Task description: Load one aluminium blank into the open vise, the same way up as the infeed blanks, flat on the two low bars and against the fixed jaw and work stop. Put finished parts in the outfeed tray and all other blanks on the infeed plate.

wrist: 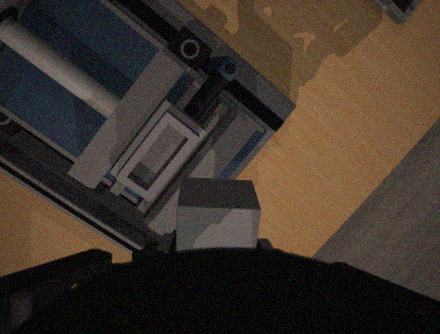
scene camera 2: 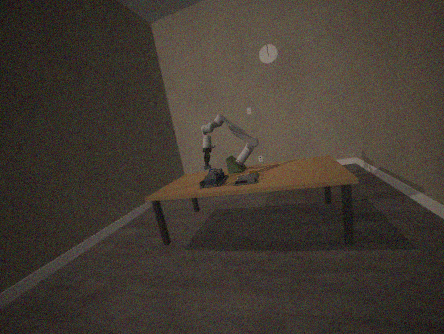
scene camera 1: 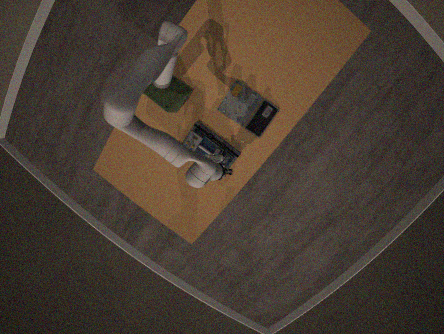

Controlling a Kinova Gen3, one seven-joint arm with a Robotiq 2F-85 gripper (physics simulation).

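Note:
My gripper is shut on a plain grey block, an aluminium blank. It points down and holds the block above the vise's fixed-jaw end; the fingertips are mostly hidden in the wrist view. The vise has a blue bed and a pale screw. Between its moving jaw and the fixed-jaw side lies a pale rectangular frame shape with a recessed middle; I cannot tell whether it is a part or the bars. The held block hides part of the vise's end.
The grey infeed plate bears a yellow-orange item. Beside it is the black outfeed tray with a light part in it. The green base stands behind the vise. The table edge runs beyond the vise's end.

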